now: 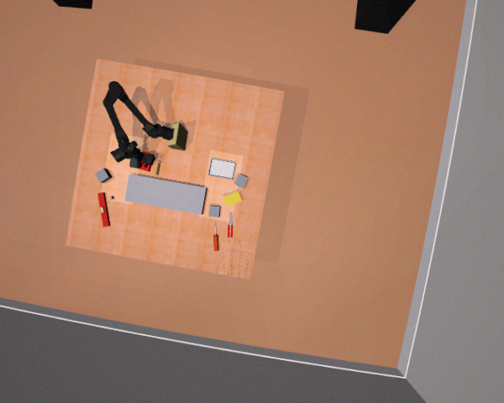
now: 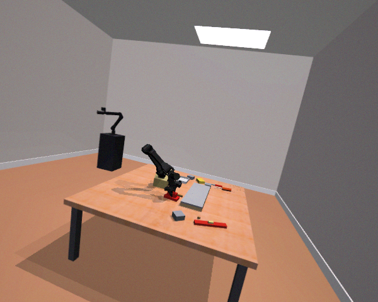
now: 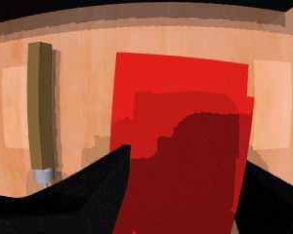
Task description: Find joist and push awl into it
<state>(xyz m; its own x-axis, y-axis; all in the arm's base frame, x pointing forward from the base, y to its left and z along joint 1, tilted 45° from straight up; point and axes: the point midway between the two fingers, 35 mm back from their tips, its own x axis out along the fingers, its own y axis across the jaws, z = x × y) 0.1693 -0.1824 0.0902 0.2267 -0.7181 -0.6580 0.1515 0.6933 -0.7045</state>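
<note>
The awl is 90 mm to the left of my gripper tip and 20 mm below it. Round my gripper tip: white tray (20 mm behind, 510 mm to the left, 10 mm below); red stud finder (20 mm behind, 20 mm above); red level (350 mm ahead, 250 mm to the right, 10 mm below).
</note>
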